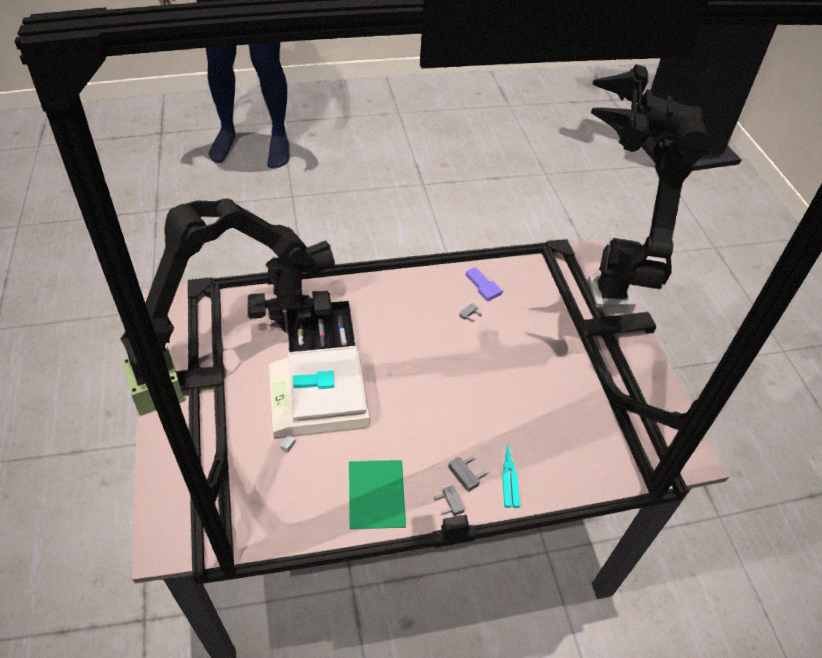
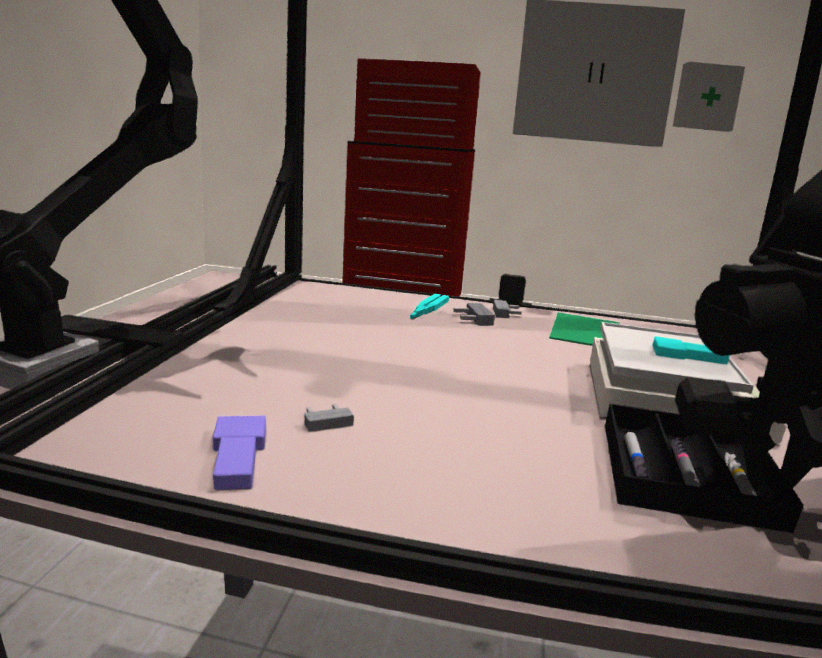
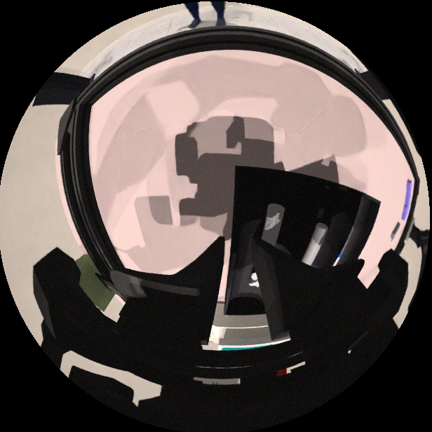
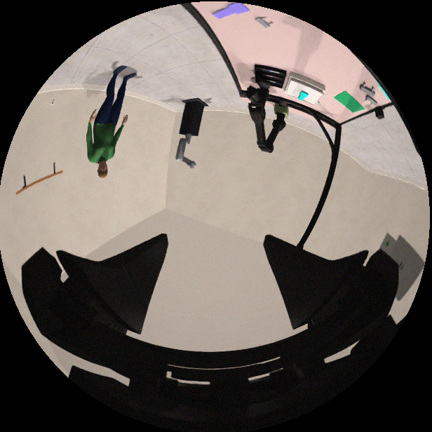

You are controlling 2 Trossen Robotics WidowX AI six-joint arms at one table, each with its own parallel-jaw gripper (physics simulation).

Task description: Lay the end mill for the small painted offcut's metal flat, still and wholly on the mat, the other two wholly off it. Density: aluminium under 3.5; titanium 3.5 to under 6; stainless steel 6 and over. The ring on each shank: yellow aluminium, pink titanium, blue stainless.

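Frame: origin at the left arm's base, x back, y right, z up, level; millimetres.
Seen in the pictures: left gripper, between the fingertips: (image 1: 290, 330) (image 2: 766, 491); right gripper, between the fingertips: (image 1: 592, 95); right arm's base, origin of its link: (image 1: 612, 289) (image 2: 34, 344).
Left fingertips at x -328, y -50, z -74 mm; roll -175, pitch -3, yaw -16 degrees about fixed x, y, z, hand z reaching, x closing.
Observation:
Pixels of each thing's top centre, then the offset from my left fingertips to it. "*": a spot on its surface instead. Level surfaces: height alone.
- black compartment tray, centre of its top: (image 2: 694, 447) (image 1: 319, 326) dy +36, dx -62, dz +25 mm
- yellow-ringed, centre of its top: (image 2: 742, 473) (image 1: 300, 329) dy +14, dx -20, dz +11 mm
- pink-ringed, centre of its top: (image 2: 685, 457) (image 1: 322, 331) dy +41, dx -65, dz +11 mm
- blue-ringed, centre of its top: (image 2: 637, 451) (image 1: 342, 329) dy +51, dx -110, dz +11 mm
- green mat, height of its surface: dz -1 mm
- cyan stepped block, centre of its top: (image 2: 691, 346) (image 1: 313, 378) dy +204, dx +13, dz +70 mm
- scale, a spot on its surface: (image 1: 329, 425) * dy +297, dx +15, dz +24 mm
- purple stepped block, centre of its top: (image 2: 237, 442) (image 1: 482, 281) dy +39, dx -493, dz +12 mm
- small grey block, centre of its top: (image 1: 287, 441) dy +295, dx +107, dz +13 mm
- cyan pliers, centre of its top: (image 2: 427, 303) (image 1: 510, 474) dy +542, dx -283, dz +8 mm
- pronged piece, centre of its top: (image 2: 326, 409) (image 1: 471, 311) dy +118, dx -419, dz +9 mm
End mills lie in a black compartment tray (image 1: 314, 347): yellow-ringed (image 1: 300, 336) (image 2: 740, 473) (image 3: 272, 220), pink-ringed (image 1: 321, 334) (image 2: 685, 462) (image 3: 315, 242), blue-ringed (image 1: 342, 333) (image 2: 636, 455). The green mat (image 1: 377, 480) (image 2: 579, 327) (image 4: 348, 101) bears no mill. A cyan stepped block (image 1: 313, 379) (image 2: 688, 349) lies on the scale (image 1: 329, 425); its display is illegible. A purple stepped block (image 1: 484, 284) (image 2: 236, 449) and small grey block (image 1: 287, 444) lie on the table. My left gripper (image 3: 237, 241) is partly open, empty, above the yellow-ringed mill's compartment. My right gripper (image 1: 594, 96) (image 4: 216, 240) is wide open, empty, raised far away.
Grey two-pronged pieces (image 1: 466, 472) (image 1: 452, 500) and cyan pliers (image 1: 510, 480) lie right of the mat. Another pronged piece (image 1: 470, 312) (image 2: 329, 417) lies near the purple block. A black frame (image 1: 383, 262) borders the table. The scale stands between the tray and mat.

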